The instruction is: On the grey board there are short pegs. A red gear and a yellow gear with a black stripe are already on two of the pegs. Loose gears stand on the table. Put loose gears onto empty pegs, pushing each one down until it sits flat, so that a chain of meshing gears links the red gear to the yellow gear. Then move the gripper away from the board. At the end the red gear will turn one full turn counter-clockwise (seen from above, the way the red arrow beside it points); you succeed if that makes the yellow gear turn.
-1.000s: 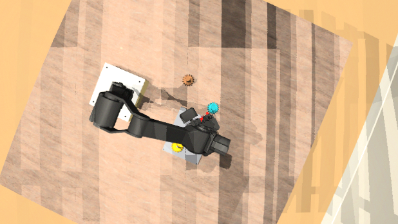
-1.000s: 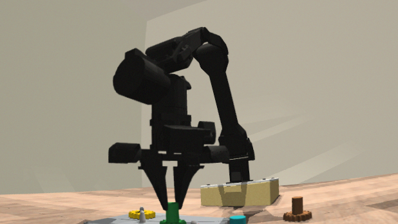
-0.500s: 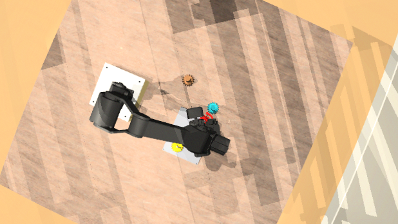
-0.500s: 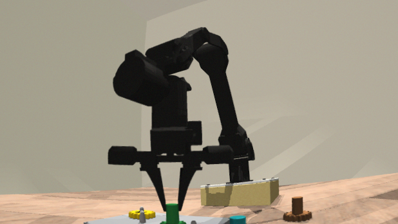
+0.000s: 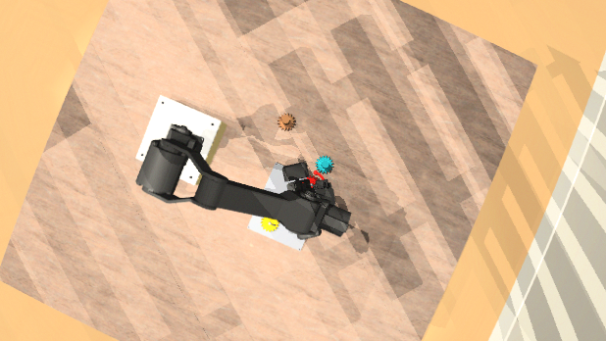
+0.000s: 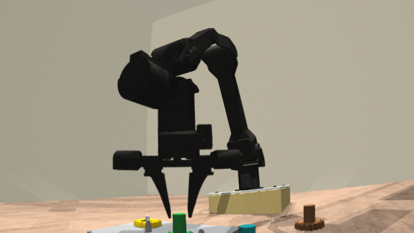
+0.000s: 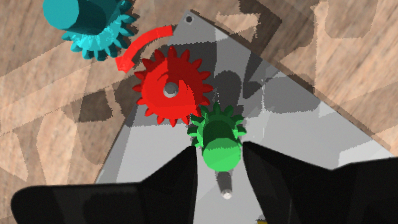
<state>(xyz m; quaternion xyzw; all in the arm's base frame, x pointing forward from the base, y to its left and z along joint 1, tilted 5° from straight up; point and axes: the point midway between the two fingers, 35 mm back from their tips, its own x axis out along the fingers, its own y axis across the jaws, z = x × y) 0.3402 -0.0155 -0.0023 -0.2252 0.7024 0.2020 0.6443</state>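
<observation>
Now: gripper tip 2 cm above the green gear. Round my gripper tip: grey board 3 cm behind, 4 cm to the right, 3 cm below; then red gear 1 cm ahead, 4 cm to the left, 3 cm below; then red arrow 3 cm ahead, 7 cm to the left, 3 cm below.
</observation>
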